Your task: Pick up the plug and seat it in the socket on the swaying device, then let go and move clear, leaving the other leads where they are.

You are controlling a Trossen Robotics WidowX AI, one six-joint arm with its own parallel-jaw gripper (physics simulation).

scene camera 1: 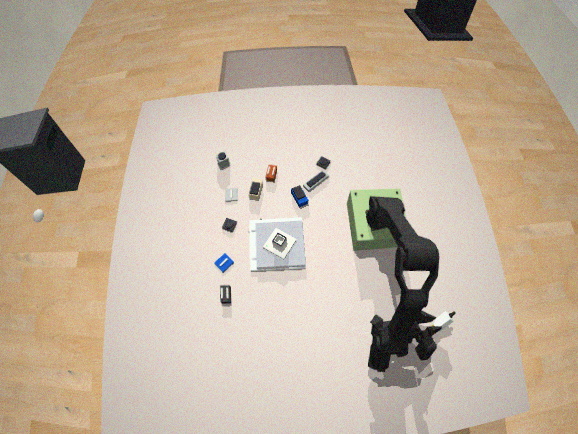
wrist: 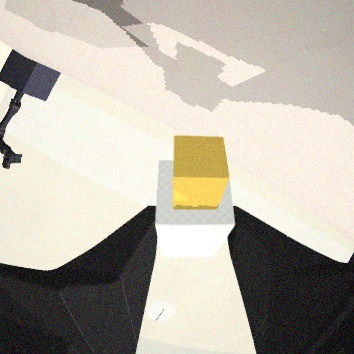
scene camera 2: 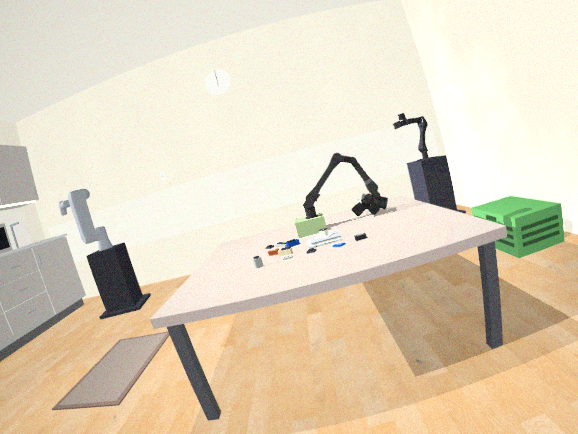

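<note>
The plug (scene camera 1: pixel 442 320) (wrist: pixel 195 241) is a white block with a yellow block on its end. My gripper (scene camera 1: pixel 440 321) (wrist: pixel 192 214) is shut on it, with a black finger on each side, raised above the table at the right in scene camera 1. The yellow end points away from the palm in the wrist view. In scene camera 2 the plug cannot be made out. The device (scene camera 1: pixel 296 231) (scene camera 2: pixel 327 241) is a grey plate on a white base, left of the arm. The socket (scene camera 1: pixel 279 240) is a small dark-rimmed square opening on a pale diamond plate there. Plug and socket are far apart.
The arm stands on a green block (scene camera 1: pixel 361 239) (scene camera 2: pixel 310 227). Around the device lie a black block (scene camera 1: pixel 225 294) (scene camera 2: pixel 360 236), a flat blue piece (scene camera 1: pixel 224 262) (scene camera 2: pixel 339 245), an orange block (scene camera 1: pixel 271 172), a blue block (scene camera 1: pixel 299 196), a grey cylinder-topped piece (scene camera 1: pixel 223 161) (scene camera 2: pixel 257 262) and several other small pieces.
</note>
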